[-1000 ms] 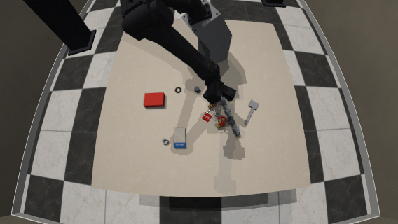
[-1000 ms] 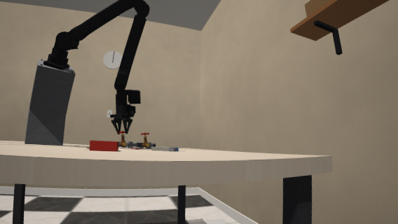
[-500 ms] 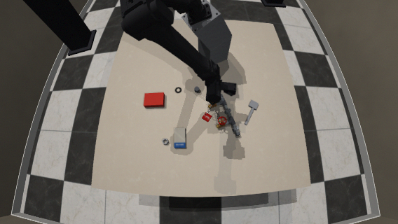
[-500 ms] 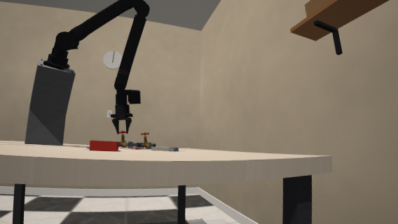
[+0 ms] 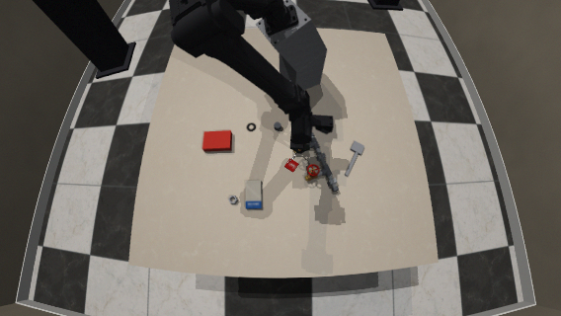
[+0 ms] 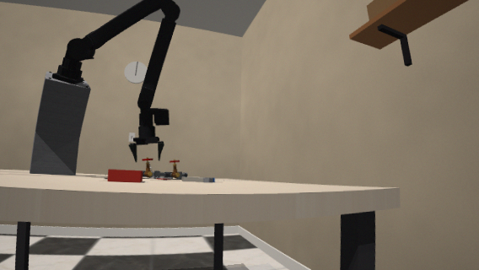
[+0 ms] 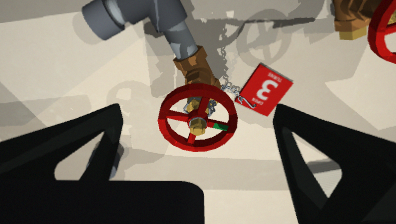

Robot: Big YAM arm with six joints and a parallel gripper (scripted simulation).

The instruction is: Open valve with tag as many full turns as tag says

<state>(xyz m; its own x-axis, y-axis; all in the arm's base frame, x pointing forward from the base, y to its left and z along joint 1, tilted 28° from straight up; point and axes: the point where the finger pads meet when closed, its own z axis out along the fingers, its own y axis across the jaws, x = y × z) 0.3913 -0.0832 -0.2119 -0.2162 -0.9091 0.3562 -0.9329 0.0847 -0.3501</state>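
Now: the red tag 80 mm below my hand, 60 mm ahead of it and 50 mm to the right of it. The rest, counted from my hand: blue box: 210 mm to the right, 160 mm ahead, 70 mm below; then red block: 340 mm to the right, 80 mm behind, 70 mm below; then grey hammer-like tool: 230 mm to the left, 80 mm below, 60 mm ahead.
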